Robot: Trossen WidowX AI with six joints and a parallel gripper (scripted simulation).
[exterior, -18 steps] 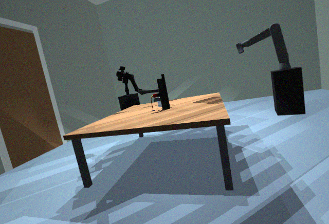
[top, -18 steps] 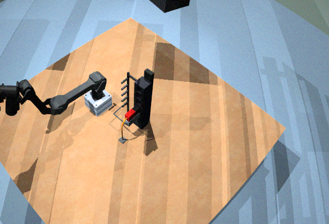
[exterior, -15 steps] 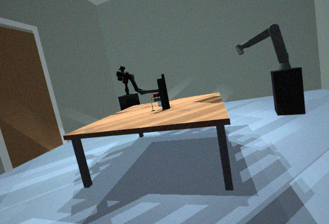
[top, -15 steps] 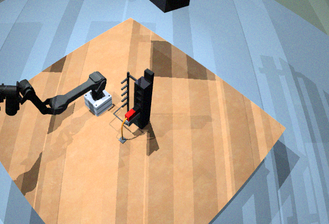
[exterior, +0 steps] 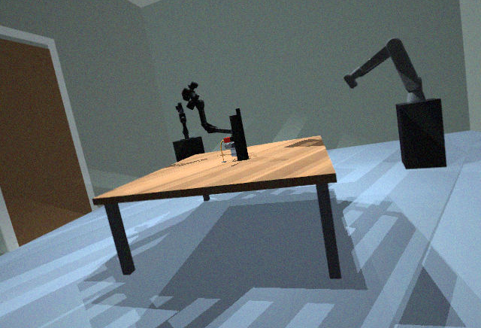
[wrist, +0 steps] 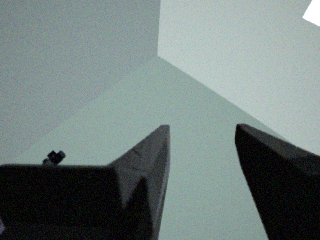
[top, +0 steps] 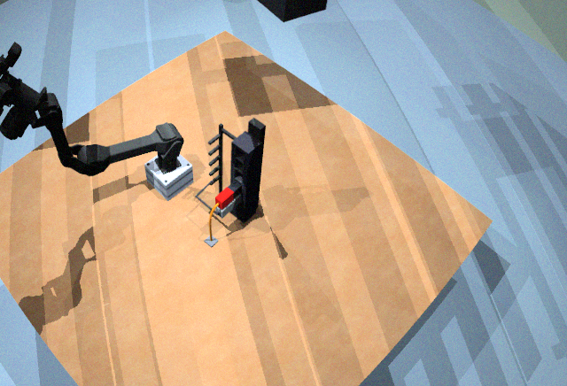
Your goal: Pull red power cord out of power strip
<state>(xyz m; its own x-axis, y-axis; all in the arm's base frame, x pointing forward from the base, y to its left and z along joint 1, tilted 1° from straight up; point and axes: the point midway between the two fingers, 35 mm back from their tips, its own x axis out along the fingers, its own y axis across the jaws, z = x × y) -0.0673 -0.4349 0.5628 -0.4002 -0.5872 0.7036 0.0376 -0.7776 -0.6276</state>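
Now: the red plug 53 cm to the left of my gripper tip, 50 cm below it and 32 cm ahead of it. Round my gripper tip: grey anchor (66 cm below, 46 cm to the left, 34 cm ahead); then power strip (60 cm to the left, 51 cm below, 30 cm ahead).
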